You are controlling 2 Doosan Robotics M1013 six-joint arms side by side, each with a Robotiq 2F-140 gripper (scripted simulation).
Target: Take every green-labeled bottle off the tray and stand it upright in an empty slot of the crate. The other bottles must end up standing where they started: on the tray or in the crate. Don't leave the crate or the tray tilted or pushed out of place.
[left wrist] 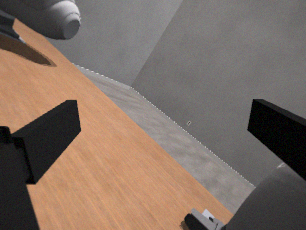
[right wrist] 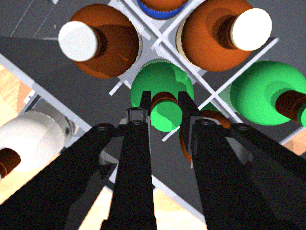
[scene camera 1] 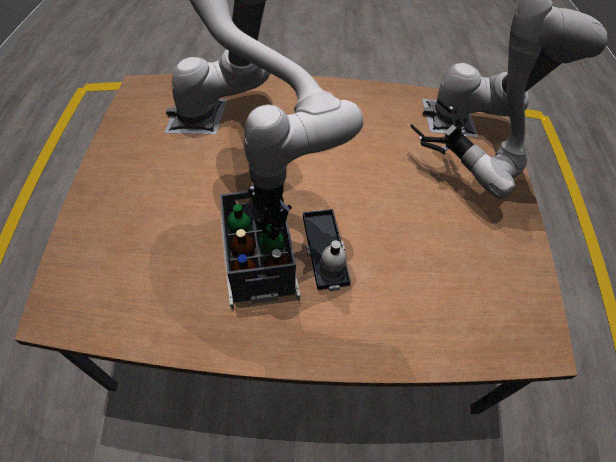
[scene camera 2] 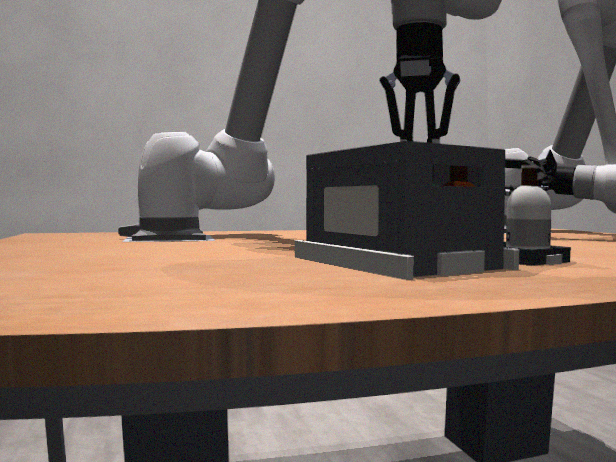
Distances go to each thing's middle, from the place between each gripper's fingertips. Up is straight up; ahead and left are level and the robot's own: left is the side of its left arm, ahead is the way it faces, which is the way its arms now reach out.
My right hand is 80 mm above the crate [scene camera 2: 381, 197], 40 mm to the left of it and 10 mm short of it. From my right hand the other things lie so: tray [scene camera 1: 321, 228] (170 mm to the left, 150 mm below, 30 mm behind).
I see my left gripper 470 mm short of the tray, 400 mm to the left of it and 160 mm above it. Also, from my left hand: crate (610 mm to the right, 500 mm ahead, 90 mm below).
